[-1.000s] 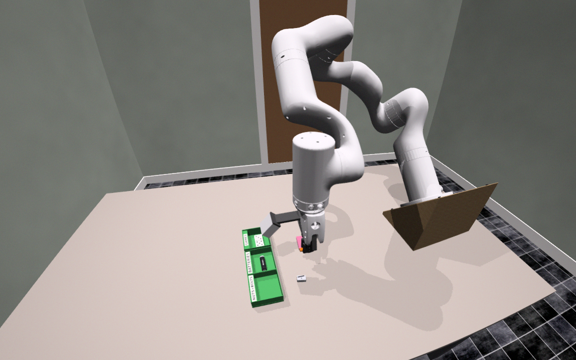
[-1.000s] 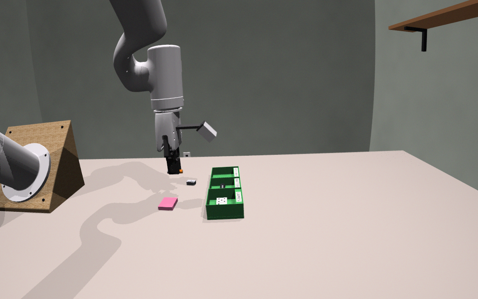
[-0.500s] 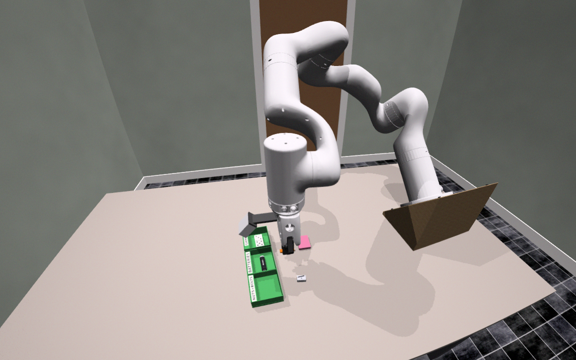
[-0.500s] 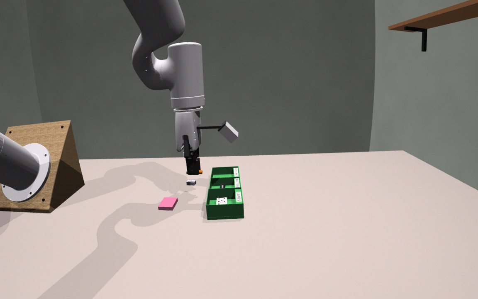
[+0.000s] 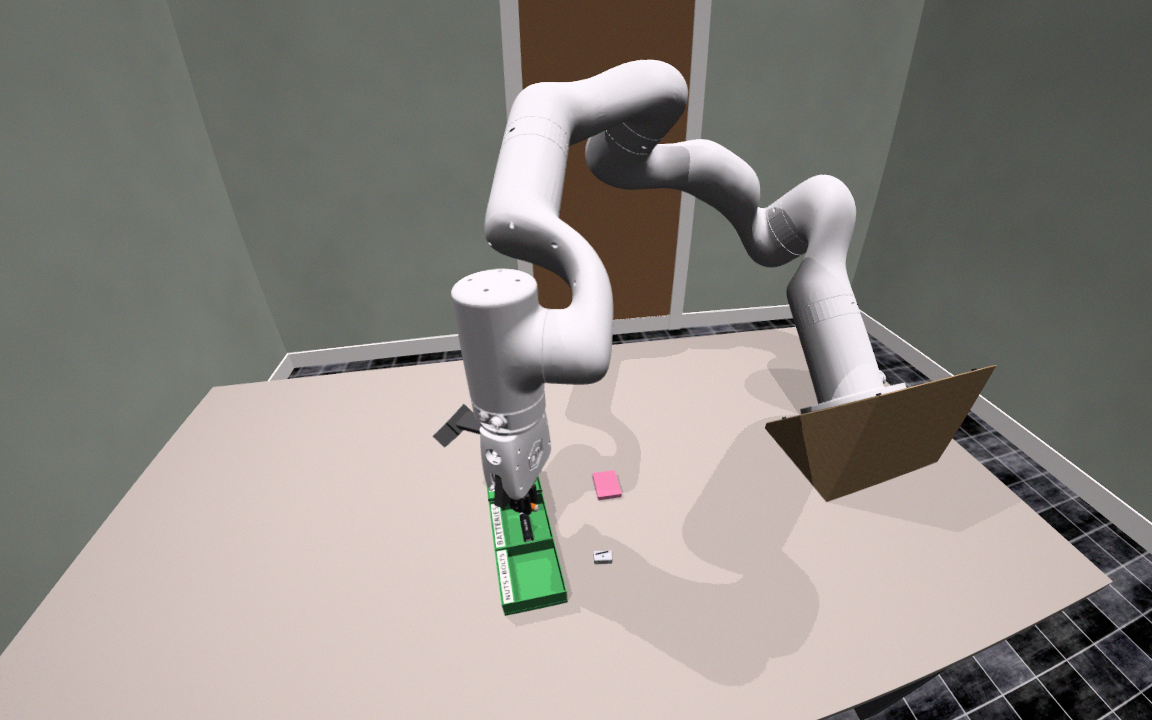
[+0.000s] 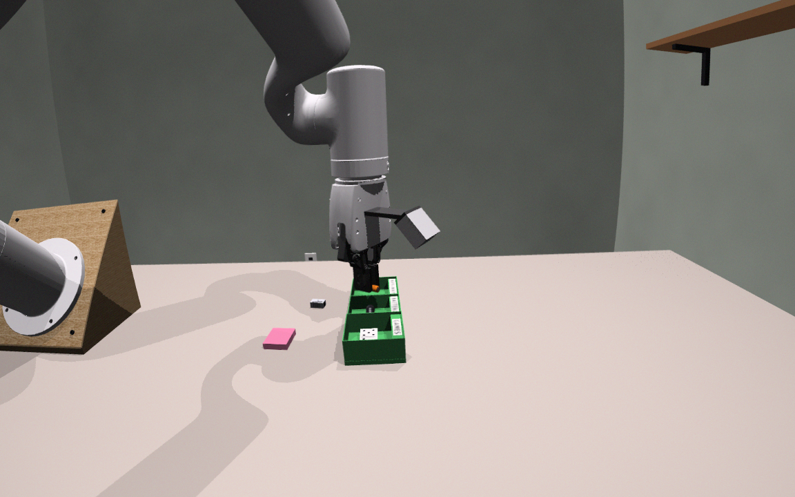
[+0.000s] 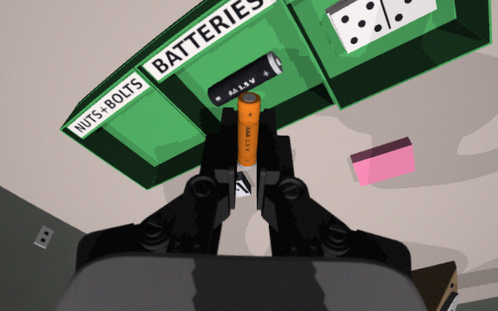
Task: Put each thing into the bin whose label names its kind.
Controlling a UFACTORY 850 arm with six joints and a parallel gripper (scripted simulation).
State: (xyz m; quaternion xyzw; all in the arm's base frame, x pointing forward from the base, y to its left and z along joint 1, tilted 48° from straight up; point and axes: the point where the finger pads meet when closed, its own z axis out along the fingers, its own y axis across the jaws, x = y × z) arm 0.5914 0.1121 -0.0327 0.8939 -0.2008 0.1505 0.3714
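The orange battery lies 2 cm below my hand. Also, from my hand: pink block (13 cm behind, 8 cm below, 7 cm to the right); black battery (7 cm below); pencil sharpener (10 cm behind, 7 cm below, 6 cm to the left).
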